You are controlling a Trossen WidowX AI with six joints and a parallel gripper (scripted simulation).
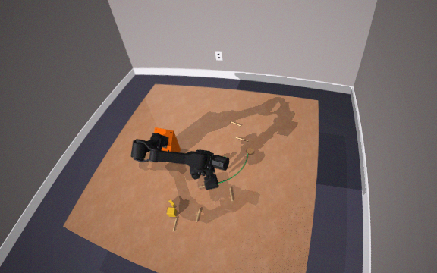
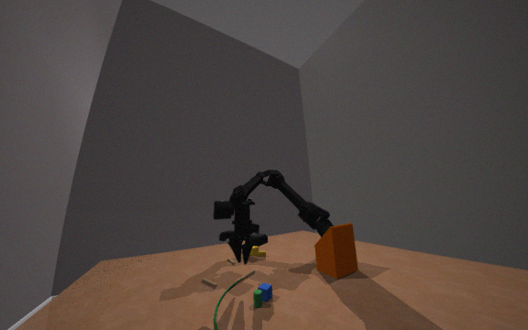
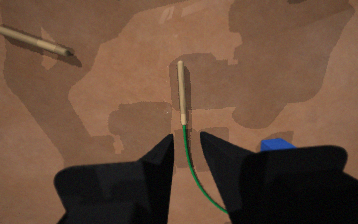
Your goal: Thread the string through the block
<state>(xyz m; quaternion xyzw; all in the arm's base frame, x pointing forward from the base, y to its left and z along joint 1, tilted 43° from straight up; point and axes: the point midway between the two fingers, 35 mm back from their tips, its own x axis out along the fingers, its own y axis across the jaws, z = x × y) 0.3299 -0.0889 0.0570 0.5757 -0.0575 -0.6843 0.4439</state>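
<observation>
Right now the thin stick is 50 mm below my gripper tip, 10 mm to the right of it and 10 mm behind it. Round my gripper tip: blue block (140 mm to the left, 40 mm below, 20 mm behind); then yellow block (220 mm to the right, 130 mm behind, 30 mm below); then green cylinder (160 mm to the left, 40 mm below, 10 mm ahead).
</observation>
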